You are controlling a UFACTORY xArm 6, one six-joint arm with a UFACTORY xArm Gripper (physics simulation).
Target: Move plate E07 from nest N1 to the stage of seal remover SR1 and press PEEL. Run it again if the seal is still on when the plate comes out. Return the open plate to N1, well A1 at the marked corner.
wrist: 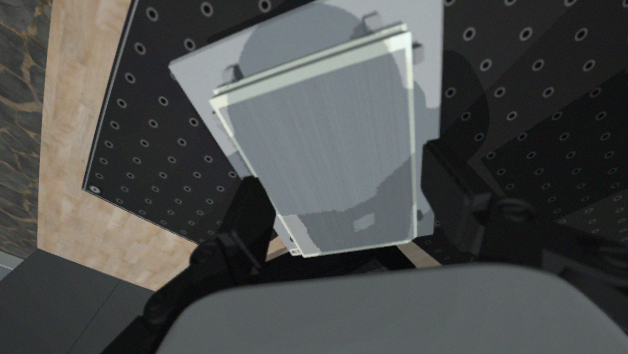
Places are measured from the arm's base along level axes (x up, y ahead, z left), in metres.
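Pixels of known places: gripper, fingertip midpoint: [339, 180].
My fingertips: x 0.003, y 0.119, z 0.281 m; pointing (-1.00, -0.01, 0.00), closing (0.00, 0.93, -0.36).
Note:
Behind a point stands the place of what it marks.
Plate E07 [330, 150] {x 0.005, y 0.126, z 0.301 m}, pale-rimmed with a smooth grey sheet over its top, lies in the middle of the wrist view. It sits on a light grey nest [192, 75] {x -0.012, y 0.089, z 0.364 m} with small corner posts; a marking that looks like "A1" shows at the nest's lower left corner. The nest's own name cannot be read. My gripper [339, 180] {x 0.003, y 0.119, z 0.282 m} is open, with one black finger on each side of the plate and a gap to both long sides. Nothing is held. Seal remover SR1 and its PEEL button cannot be made out.
The nest stands on a black board [150, 165] {x -0.063, y -0.043, z 0.349 m} with rows of ringed holes. A light wooden surface [65, 200] {x -0.076, y -0.209, z 0.387 m} borders it at the left, with dark stone-patterned ground beyond. Shadows fall across the plate and board. The grey gripper body fills the bottom middle.

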